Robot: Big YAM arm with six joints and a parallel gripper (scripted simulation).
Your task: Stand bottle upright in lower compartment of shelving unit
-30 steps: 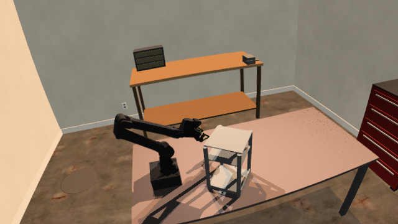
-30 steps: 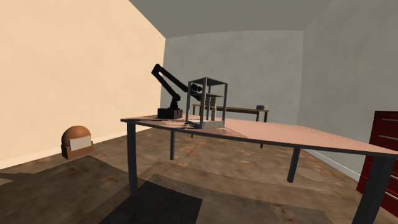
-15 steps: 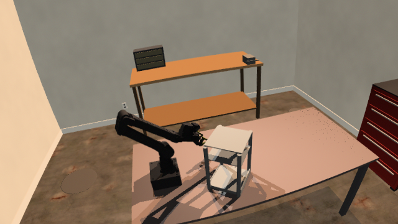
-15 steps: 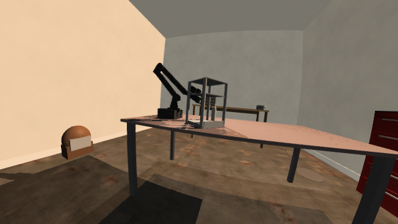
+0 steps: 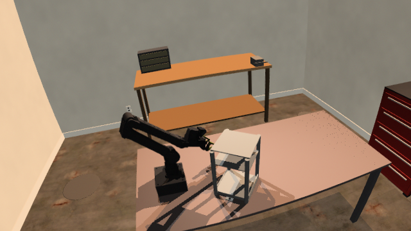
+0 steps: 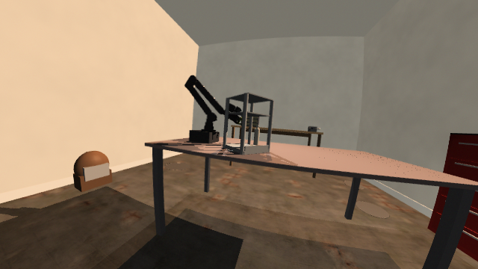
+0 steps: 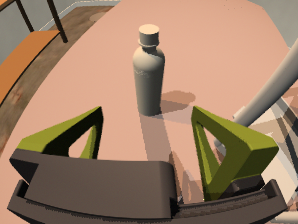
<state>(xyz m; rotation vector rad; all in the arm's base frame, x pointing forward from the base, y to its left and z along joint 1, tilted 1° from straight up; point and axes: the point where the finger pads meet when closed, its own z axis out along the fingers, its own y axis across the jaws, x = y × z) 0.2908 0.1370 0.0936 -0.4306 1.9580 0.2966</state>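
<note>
The pale bottle is 11 cm ahead of my hand, 6 cm below it and 5 cm to the left of it. Round my hand: shelving unit: 27 cm to the right, 12 cm ahead.
</note>
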